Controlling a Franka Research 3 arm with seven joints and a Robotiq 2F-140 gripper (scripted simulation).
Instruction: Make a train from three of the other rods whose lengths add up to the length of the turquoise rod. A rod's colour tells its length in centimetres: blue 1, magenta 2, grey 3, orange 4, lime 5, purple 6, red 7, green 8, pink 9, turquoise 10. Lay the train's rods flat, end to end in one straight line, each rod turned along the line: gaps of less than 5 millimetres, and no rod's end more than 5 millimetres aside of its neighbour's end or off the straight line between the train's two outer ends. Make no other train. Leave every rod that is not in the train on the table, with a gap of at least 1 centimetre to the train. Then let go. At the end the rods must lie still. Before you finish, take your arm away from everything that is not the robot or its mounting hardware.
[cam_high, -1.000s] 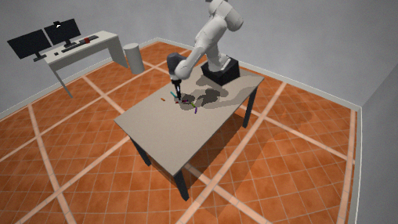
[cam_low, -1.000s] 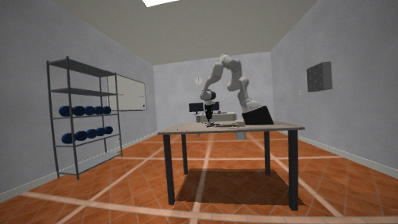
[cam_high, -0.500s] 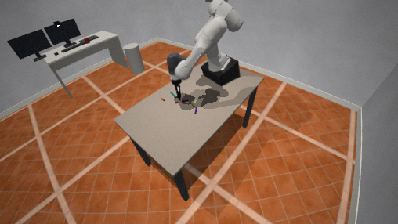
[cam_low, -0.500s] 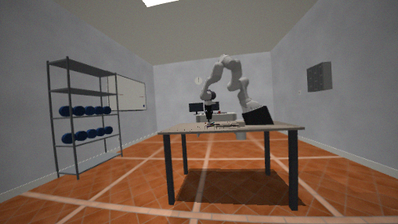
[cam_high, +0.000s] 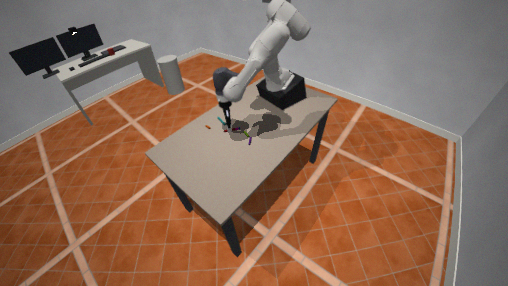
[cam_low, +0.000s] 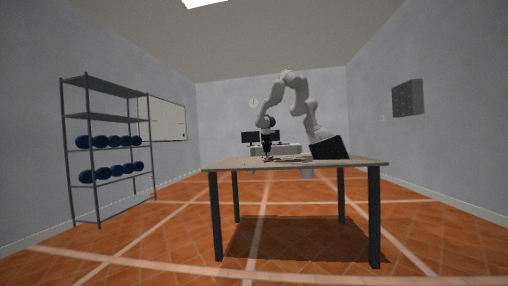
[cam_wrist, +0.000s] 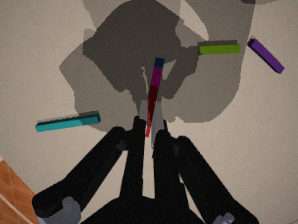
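Right now the red rod is 30 mm below my hand. From my hand the other things lie so: small blue rod: 60 mm behind, 30 mm to the left, 30 mm below; magenta rod: 40 mm behind, 20 mm to the left, 30 mm below; lime rod: 50 mm behind, 100 mm to the left, 30 mm below.
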